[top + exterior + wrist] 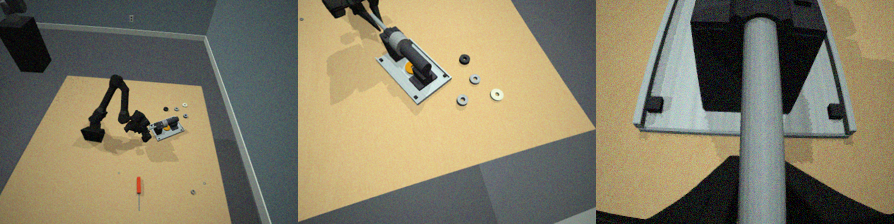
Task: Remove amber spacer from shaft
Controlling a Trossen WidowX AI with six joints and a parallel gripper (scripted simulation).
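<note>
Right now the grey shaft is 4 cm ahead of my gripper tip, 3 cm above it and 2 cm to the left of it. Also, from my gripper tip: amber spacer: 13 cm ahead, 7 cm to the left, 4 cm below.
</note>
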